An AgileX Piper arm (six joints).
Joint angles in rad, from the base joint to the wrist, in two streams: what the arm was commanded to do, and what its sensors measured. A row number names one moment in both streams.
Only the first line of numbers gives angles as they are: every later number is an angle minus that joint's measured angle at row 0.
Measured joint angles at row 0: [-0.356, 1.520, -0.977, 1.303, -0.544, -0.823]
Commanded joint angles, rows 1 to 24: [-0.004, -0.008, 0.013, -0.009, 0.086, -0.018]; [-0.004, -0.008, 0.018, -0.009, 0.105, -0.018]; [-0.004, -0.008, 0.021, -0.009, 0.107, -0.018]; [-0.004, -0.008, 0.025, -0.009, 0.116, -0.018]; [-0.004, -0.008, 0.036, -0.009, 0.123, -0.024]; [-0.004, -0.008, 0.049, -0.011, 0.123, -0.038]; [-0.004, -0.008, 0.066, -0.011, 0.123, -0.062]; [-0.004, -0.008, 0.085, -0.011, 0.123, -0.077]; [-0.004, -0.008, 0.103, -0.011, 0.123, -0.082]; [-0.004, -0.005, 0.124, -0.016, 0.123, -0.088]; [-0.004, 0.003, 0.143, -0.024, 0.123, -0.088]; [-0.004, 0.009, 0.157, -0.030, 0.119, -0.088]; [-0.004, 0.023, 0.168, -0.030, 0.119, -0.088]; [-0.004, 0.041, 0.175, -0.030, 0.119, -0.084]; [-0.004, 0.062, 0.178, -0.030, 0.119, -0.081]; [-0.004, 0.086, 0.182, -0.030, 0.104, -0.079]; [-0.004, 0.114, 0.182, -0.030, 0.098, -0.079]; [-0.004, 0.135, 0.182, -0.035, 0.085, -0.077]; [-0.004, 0.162, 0.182, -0.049, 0.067, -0.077]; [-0.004, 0.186, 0.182, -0.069, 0.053, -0.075]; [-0.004, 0.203, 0.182, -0.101, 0.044, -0.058]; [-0.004, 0.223, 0.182, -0.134, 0.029, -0.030]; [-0.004, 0.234, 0.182, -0.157, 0.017, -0.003]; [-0.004, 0.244, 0.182, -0.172, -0.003, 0.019]
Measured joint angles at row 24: [0.000, 0.197, 0.180, -0.082, 0.059, -0.056]
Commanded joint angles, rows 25 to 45: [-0.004, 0.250, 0.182, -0.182, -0.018, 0.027]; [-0.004, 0.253, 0.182, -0.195, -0.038, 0.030]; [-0.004, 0.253, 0.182, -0.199, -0.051, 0.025]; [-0.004, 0.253, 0.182, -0.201, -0.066, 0.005]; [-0.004, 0.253, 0.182, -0.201, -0.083, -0.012]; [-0.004, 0.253, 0.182, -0.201, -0.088, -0.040]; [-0.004, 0.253, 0.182, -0.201, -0.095, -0.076]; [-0.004, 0.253, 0.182, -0.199, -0.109, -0.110]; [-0.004, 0.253, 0.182, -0.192, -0.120, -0.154]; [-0.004, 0.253, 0.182, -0.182, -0.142, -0.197]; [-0.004, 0.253, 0.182, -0.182, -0.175, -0.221]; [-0.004, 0.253, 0.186, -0.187, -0.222, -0.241]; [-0.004, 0.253, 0.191, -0.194, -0.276, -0.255]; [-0.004, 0.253, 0.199, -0.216, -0.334, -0.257]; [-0.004, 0.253, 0.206, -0.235, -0.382, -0.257]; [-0.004, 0.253, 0.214, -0.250, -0.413, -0.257]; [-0.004, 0.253, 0.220, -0.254, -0.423, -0.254]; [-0.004, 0.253, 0.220, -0.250, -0.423, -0.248]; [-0.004, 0.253, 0.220, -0.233, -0.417, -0.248]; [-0.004, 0.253, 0.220, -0.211, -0.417, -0.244]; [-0.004, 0.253, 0.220, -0.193, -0.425, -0.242]
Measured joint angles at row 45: [0.000, 0.256, 0.213, -0.225, -0.396, -0.239]
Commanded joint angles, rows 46 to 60: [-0.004, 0.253, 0.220, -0.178, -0.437, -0.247]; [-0.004, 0.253, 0.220, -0.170, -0.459, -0.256]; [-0.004, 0.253, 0.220, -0.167, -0.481, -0.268]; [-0.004, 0.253, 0.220, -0.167, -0.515, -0.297]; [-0.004, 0.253, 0.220, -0.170, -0.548, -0.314]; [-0.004, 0.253, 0.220, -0.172, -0.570, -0.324]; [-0.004, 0.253, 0.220, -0.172, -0.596, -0.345]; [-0.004, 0.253, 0.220, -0.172, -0.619, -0.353]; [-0.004, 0.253, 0.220, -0.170, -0.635, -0.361]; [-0.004, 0.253, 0.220, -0.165, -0.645, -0.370]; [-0.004, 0.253, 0.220, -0.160, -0.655, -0.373]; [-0.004, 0.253, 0.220, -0.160, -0.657, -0.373]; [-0.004, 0.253, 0.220, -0.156, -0.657, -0.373]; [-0.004, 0.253, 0.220, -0.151, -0.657, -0.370]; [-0.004, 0.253, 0.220, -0.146, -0.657, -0.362]
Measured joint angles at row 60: [0.000, 0.256, 0.215, -0.164, -0.638, -0.360]
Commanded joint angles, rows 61 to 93: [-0.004, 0.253, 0.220, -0.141, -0.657, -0.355]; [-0.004, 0.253, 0.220, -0.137, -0.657, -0.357]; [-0.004, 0.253, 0.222, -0.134, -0.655, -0.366]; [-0.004, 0.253, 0.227, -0.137, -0.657, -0.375]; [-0.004, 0.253, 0.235, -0.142, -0.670, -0.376]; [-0.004, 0.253, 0.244, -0.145, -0.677, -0.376]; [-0.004, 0.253, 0.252, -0.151, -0.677, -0.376]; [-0.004, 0.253, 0.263, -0.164, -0.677, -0.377]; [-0.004, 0.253, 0.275, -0.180, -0.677, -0.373]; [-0.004, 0.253, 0.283, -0.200, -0.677, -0.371]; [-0.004, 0.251, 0.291, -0.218, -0.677, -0.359]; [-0.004, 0.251, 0.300, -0.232, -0.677, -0.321]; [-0.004, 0.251, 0.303, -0.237, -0.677, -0.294]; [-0.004, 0.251, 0.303, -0.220, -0.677, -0.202]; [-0.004, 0.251, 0.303, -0.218, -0.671, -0.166]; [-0.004, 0.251, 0.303, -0.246, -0.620, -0.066]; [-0.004, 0.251, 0.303, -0.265, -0.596, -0.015]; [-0.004, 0.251, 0.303, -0.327, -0.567, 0.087]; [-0.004, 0.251, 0.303, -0.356, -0.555, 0.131]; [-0.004, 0.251, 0.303, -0.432, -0.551, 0.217]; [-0.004, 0.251, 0.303, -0.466, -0.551, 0.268]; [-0.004, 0.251, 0.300, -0.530, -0.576, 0.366]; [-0.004, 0.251, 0.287, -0.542, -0.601, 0.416]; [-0.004, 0.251, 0.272, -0.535, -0.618, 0.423]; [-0.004, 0.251, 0.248, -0.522, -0.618, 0.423]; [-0.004, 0.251, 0.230, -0.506, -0.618, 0.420]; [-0.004, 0.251, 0.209, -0.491, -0.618, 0.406]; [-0.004, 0.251, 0.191, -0.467, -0.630, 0.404]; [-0.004, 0.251, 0.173, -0.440, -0.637, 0.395]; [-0.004, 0.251, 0.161, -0.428, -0.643, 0.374]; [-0.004, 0.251, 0.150, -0.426, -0.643, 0.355]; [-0.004, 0.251, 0.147, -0.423, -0.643, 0.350]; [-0.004, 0.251, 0.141, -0.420, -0.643, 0.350]
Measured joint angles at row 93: [0.000, 0.256, 0.165, -0.440, -0.626, 0.382]
